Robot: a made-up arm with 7 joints.
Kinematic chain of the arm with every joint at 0, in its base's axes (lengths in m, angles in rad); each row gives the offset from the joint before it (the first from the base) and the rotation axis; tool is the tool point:
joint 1: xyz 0 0 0.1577 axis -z
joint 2: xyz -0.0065 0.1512 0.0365 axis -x
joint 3: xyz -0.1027 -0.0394 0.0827 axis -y
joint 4: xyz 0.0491 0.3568 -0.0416 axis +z
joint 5: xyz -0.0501 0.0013 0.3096 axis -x
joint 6: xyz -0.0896 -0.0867 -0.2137 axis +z
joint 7: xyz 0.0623 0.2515 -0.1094 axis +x
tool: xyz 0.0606 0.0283 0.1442
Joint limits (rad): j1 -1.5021..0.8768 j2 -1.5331..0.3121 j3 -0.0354..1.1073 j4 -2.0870..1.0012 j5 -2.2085..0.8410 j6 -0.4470..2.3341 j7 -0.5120..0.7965
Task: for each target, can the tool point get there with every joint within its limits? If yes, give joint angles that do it. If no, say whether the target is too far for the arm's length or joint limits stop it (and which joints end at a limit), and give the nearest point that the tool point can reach.
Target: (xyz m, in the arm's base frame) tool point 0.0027 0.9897 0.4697
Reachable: yes | joints 0.3043 -0.0321 0.2013 -0.8120 -1.3876 1.7705 -0.3669
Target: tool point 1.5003 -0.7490 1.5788
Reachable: no: too far | nearest point 0.4593 -0.3258 0.8767 | short by 1.325 m
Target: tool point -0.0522 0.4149 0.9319
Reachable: yes | joints 0.2627 -0.4611 0.7208 -1.6254 -1.3211 0.8231 0.2535
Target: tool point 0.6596 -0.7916 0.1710
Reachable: no: joint limits stop it (at a limit: joint 1, joint 2, joint 4, joint 5, joint 7) | nearest point 0.3616 -0.5165 0.2878 | short by 0.422 m
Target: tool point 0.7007 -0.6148 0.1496
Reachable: no: joint limits stop it (at a limit: joint 1, joint 2, joint 4, joint 5, joint 7) | nearest point 0.4199 -0.4325 0.2707 | short by 0.356 m
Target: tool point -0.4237 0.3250 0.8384
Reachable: yes | joints -0.7165 -0.6607 0.2296 -0.8317 -0.4624 0.8712 -0.0078
